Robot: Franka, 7 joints.
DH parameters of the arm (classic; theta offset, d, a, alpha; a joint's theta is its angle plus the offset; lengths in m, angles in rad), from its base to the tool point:
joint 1: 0 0.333 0 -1.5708
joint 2: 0 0 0 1.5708
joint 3: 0 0.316 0.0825 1.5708
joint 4: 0 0 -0.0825 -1.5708
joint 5: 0 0.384 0 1.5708
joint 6: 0 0 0.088 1.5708
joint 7: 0 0.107 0 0
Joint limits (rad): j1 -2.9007..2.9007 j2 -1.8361..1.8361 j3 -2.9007..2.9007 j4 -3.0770..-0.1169 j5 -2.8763..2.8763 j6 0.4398..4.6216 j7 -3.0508..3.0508
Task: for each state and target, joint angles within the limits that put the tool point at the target. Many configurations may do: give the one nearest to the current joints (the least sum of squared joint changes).
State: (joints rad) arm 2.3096 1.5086 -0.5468 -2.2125 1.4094 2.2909 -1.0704
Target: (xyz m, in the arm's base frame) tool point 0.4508 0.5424 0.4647
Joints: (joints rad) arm 1.8897 0.9612 -1.3842 -1.6049 1.4012 2.5034 -1.0704
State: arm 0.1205 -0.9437 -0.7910 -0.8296 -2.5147 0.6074 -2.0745
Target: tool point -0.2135 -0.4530 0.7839
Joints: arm 0.4259 -0.9401 -0.8999 -1.2595 -2.3081 0.4398 -2.0745
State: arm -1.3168 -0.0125 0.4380 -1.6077 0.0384 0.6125 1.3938
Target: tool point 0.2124 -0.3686 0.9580
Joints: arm -1.4066 -0.0144 0.3462 -0.7912 0.0195 1.4893 1.3938
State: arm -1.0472 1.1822 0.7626 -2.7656 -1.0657 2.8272 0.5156
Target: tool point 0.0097 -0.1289 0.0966
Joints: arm -1.4483 0.2691 0.1691 -3.0655 -1.0734 2.1396 0.5156
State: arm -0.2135 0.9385 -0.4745 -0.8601 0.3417 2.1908 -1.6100
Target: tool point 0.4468 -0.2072 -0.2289
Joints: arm -0.1739 1.5879 -0.2555 -1.3021 0.3460 2.0765 -1.6100
